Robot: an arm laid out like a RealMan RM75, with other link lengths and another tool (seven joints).
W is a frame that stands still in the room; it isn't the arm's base.
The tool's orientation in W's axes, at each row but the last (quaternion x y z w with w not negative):
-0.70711 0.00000 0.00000 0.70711
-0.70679 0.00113 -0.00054 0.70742
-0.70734 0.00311 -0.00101 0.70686
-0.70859 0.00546 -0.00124 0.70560
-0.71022 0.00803 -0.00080 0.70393
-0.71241 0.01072 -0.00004 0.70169
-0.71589 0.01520 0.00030 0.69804
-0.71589 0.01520 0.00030 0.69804
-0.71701 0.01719 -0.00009 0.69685
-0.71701 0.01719 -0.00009 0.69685
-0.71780 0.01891 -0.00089 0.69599
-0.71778 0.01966 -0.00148 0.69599
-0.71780 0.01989 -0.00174 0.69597
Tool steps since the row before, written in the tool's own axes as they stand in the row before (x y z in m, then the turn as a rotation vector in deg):
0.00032 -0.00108 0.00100 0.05 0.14 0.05
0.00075 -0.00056 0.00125 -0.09 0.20 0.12
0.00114 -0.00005 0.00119 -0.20 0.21 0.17
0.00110 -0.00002 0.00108 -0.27 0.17 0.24
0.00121 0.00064 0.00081 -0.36 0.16 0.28
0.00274 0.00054 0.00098 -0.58 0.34 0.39
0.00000 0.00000 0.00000 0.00 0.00 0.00
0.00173 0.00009 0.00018 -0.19 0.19 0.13
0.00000 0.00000 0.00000 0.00 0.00 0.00
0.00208 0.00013 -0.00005 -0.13 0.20 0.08
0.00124 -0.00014 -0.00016 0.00 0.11 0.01
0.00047 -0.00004 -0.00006 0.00 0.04 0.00
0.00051 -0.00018 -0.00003 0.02 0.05 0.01
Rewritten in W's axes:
0.00032 0.00100 0.00108 0.05 0.05 -0.14
0.00075 0.00125 0.00056 -0.09 0.12 -0.20
0.00115 0.00118 0.00005 -0.20 0.17 -0.21
0.00111 0.00107 0.00001 -0.27 0.24 -0.17
0.00121 0.00079 -0.00066 -0.36 0.28 -0.16
0.00275 0.00093 -0.00060 -0.58 0.39 -0.34
0.00000 0.00000 0.00000 0.00 0.00 0.00
0.00173 0.00014 -0.00013 -0.19 0.13 -0.19
0.00000 0.00000 0.00000 0.00 0.00 0.00
0.00207 -0.00011 -0.00018 -0.13 0.08 -0.20
0.00124 -0.00019 0.00011 0.00 0.01 -0.11
0.00047 -0.00007 0.00003 0.00 0.00 -0.04
0.00051 -0.00004 0.00017 0.02 0.01 -0.05

